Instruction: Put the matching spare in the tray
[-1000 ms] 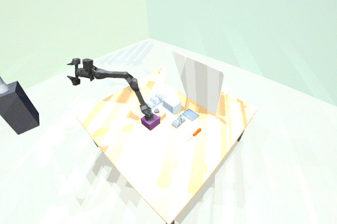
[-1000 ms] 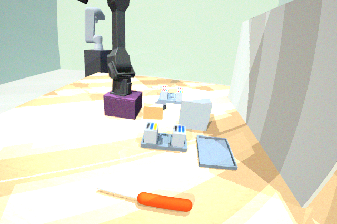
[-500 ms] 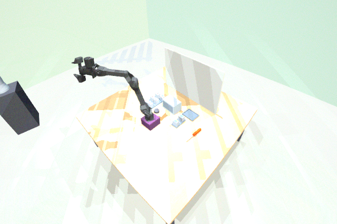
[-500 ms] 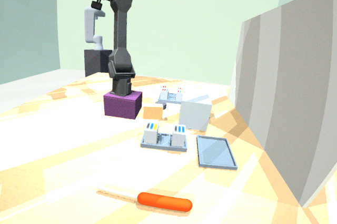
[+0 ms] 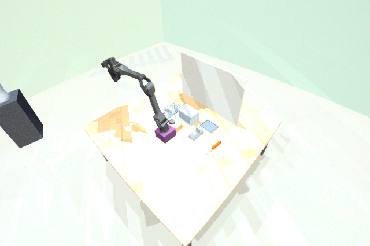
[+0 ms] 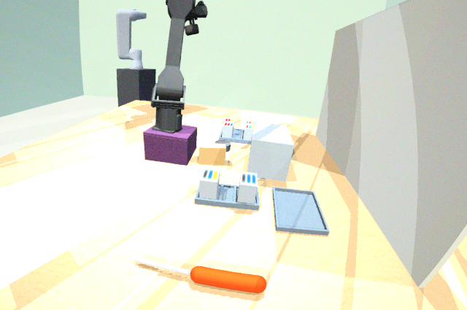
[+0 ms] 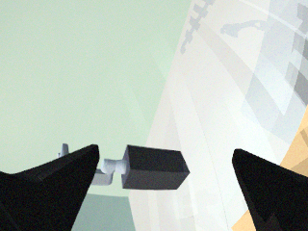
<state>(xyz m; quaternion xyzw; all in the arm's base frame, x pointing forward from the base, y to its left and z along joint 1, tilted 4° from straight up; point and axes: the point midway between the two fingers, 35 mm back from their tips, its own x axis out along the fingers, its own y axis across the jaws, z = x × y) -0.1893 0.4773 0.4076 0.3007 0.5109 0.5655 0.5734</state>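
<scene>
Right now my gripper tip is 450 mm short of the spare block, 260 mm to the left of it and 400 mm above it. From my gripper tip the other things lie so: tall panel 700 mm ahead, 460 mm to the right, 220 mm below; then mounted unit 460 mm ahead, 470 mm to the right, 390 mm below; then tan block 320 mm ahead, 530 mm to the right, 420 mm below.
</scene>
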